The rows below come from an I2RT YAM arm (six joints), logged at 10 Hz.
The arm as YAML. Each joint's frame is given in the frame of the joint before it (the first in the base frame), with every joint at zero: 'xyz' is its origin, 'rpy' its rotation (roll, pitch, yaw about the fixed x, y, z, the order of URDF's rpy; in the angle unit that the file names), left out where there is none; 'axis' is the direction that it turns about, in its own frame. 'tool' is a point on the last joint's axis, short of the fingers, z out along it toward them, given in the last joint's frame.
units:
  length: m
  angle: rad
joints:
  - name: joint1
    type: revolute
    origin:
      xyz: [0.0, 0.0, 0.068]
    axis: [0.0, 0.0, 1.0]
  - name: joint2
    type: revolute
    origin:
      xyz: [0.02, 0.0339, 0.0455]
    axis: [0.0, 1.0, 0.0]
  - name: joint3
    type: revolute
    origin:
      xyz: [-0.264, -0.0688, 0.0]
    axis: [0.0, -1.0, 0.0]
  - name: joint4
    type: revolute
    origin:
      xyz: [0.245, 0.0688, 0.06]
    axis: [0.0, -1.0, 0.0]
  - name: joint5
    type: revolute
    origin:
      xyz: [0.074, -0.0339, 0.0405]
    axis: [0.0, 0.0, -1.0]
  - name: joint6
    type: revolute
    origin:
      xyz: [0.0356, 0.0, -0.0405]
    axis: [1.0, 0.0, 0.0]
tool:
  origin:
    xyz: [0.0, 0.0, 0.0]
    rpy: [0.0, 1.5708, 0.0]
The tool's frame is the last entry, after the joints.
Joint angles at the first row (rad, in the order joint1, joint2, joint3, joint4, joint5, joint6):
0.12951 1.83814 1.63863 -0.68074 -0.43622 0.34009
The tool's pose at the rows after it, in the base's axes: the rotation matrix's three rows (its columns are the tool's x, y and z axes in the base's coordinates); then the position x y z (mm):
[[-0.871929, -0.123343, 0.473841], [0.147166, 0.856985, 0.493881], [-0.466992, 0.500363, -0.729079]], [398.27, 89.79, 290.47]
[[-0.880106, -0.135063, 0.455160], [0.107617, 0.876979, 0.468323], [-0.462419, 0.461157, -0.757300]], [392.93, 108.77, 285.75]
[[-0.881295, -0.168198, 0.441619], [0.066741, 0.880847, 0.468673], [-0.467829, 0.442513, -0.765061]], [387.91, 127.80, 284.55]
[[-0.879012, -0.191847, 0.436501], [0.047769, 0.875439, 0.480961], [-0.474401, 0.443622, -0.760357]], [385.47, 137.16, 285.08]
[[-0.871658, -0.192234, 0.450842], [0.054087, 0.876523, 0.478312], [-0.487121, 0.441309, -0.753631]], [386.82, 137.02, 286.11]
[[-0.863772, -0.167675, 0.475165], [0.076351, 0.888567, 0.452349], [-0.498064, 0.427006, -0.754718]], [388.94, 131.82, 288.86]
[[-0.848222, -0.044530, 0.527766], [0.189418, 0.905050, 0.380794], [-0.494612, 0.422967, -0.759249]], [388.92, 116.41, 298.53]
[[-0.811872, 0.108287, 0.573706], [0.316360, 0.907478, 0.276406], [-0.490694, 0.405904, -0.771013]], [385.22, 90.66, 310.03]
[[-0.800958, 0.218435, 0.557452], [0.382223, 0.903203, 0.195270], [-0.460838, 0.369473, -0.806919]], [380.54, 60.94, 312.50]
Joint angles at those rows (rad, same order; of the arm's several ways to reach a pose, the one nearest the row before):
0.18711 1.84348 1.63291 -0.70745 -0.40837 0.34084
0.23977 1.84691 1.62639 -0.71925 -0.35420 0.34086
0.29012 1.84958 1.62644 -0.71814 -0.32864 0.34048
0.31377 1.84957 1.62640 -0.70973 -0.32864 0.34123
0.31299 1.84921 1.62644 -0.69526 -0.32178 0.34389
0.30156 1.84690 1.63289 -0.69486 -0.29507 0.35153
0.27105 1.82325 1.63900 -0.70936 -0.22755 0.43393
0.21803 1.78511 1.63899 -0.74749 -0.14629 0.51176
0.14858 1.76488 1.63899 -0.82150 -0.11082 0.52319

